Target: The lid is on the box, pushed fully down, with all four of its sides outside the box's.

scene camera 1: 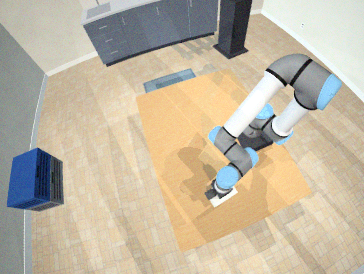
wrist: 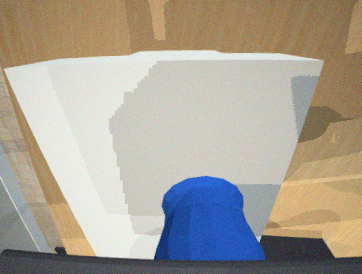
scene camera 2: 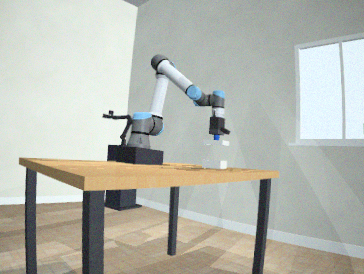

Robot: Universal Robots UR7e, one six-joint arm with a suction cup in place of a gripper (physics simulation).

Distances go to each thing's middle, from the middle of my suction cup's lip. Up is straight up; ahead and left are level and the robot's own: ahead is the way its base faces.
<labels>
My suction cup is 1 cm past the white lid [wrist: 117,132], 1 cm to the right of it and 2 cm above it.
</labels>
